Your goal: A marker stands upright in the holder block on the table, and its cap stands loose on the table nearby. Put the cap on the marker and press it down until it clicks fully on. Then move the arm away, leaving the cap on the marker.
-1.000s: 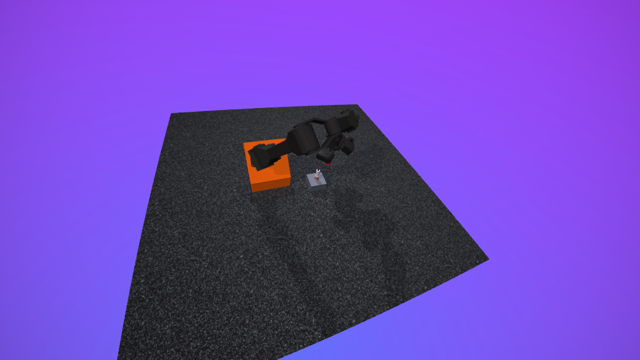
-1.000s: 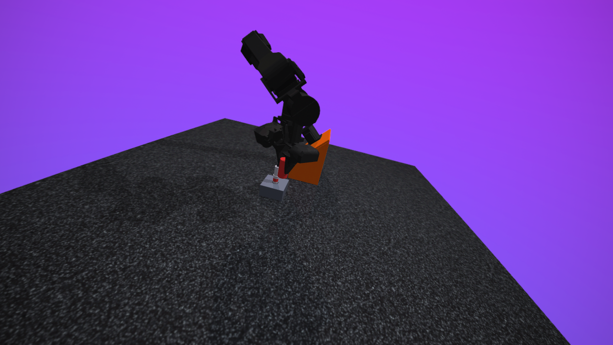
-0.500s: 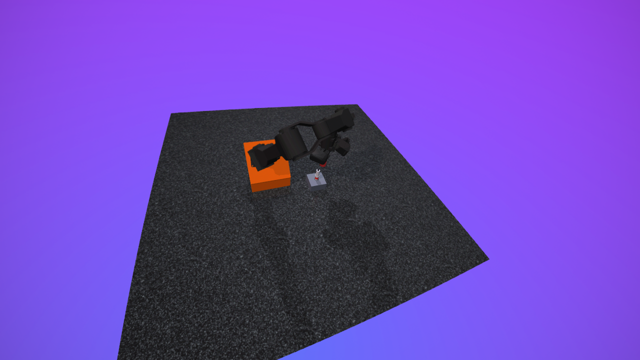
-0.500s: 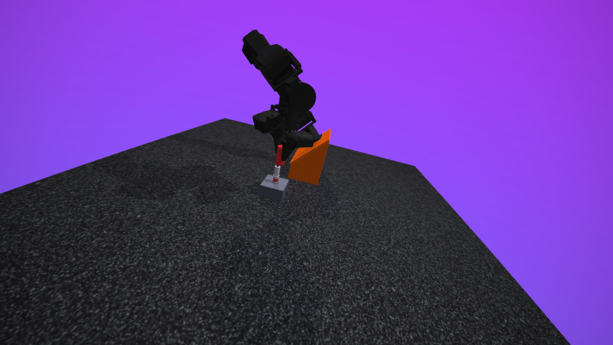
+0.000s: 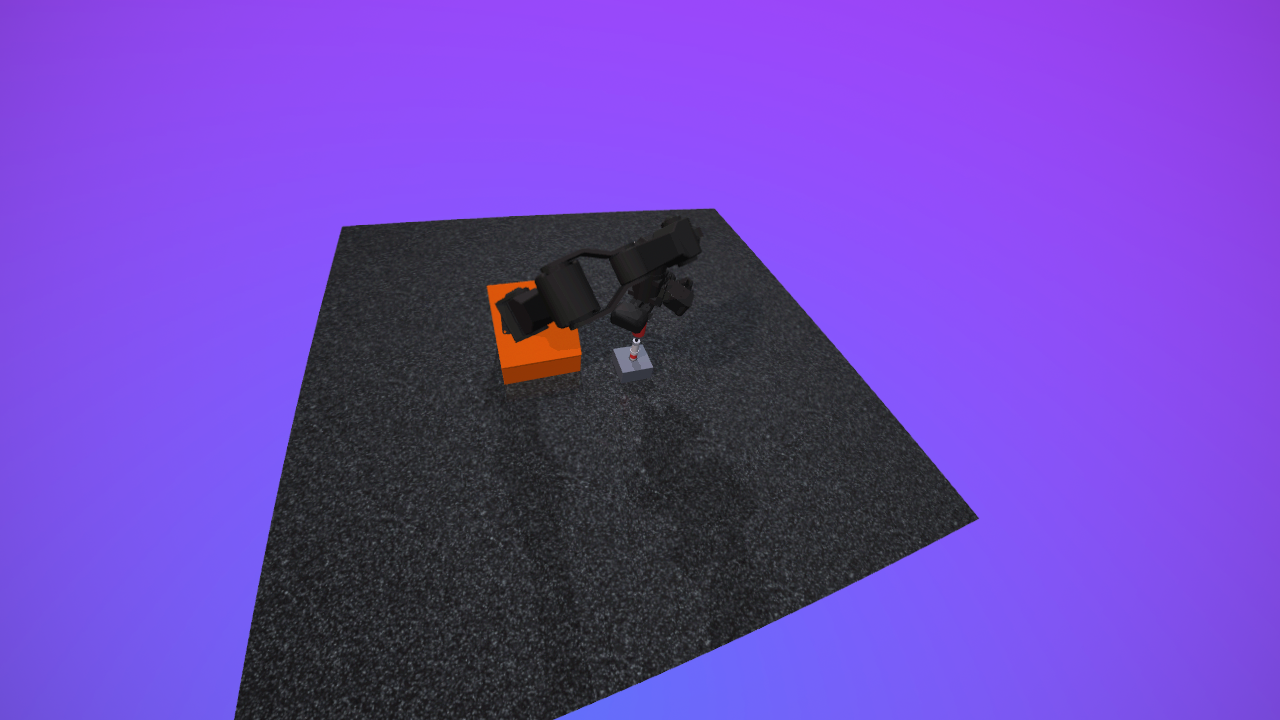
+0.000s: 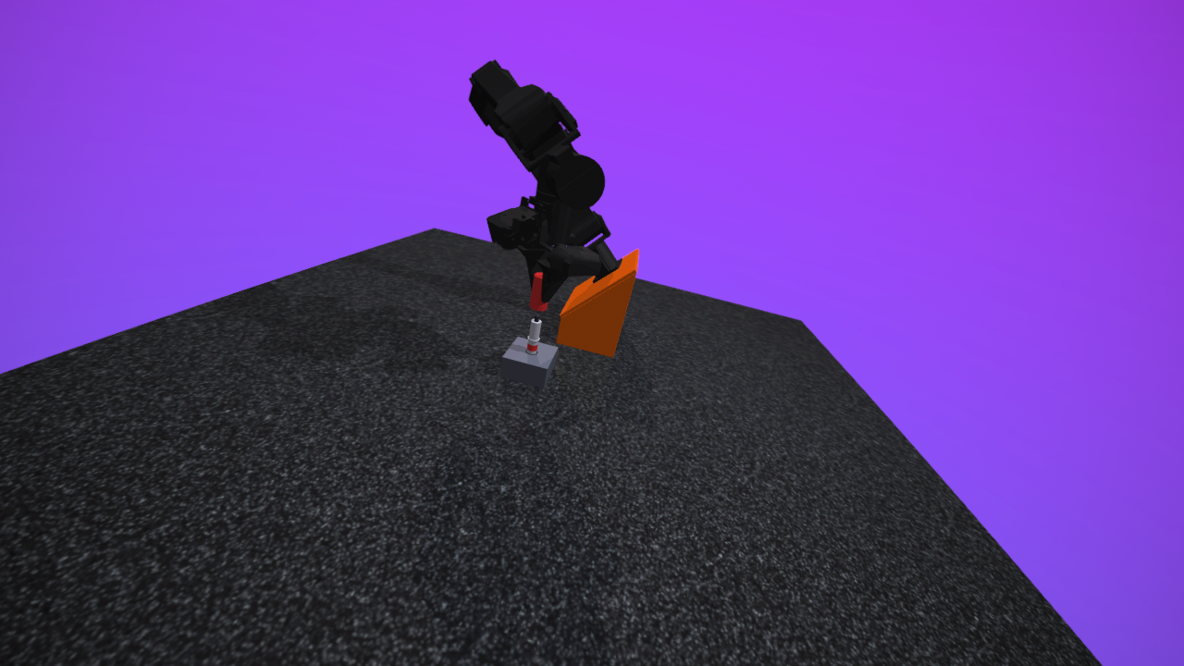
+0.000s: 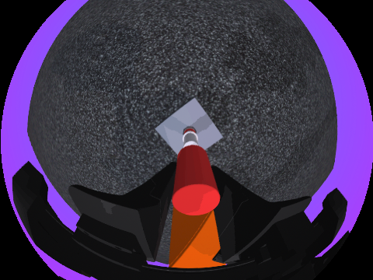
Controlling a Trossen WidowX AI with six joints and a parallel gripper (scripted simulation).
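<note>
Now: gripper tip 12 cm above the grey holder block. The rest, counted from my gripper tip: red cap: 1 cm above.
</note>
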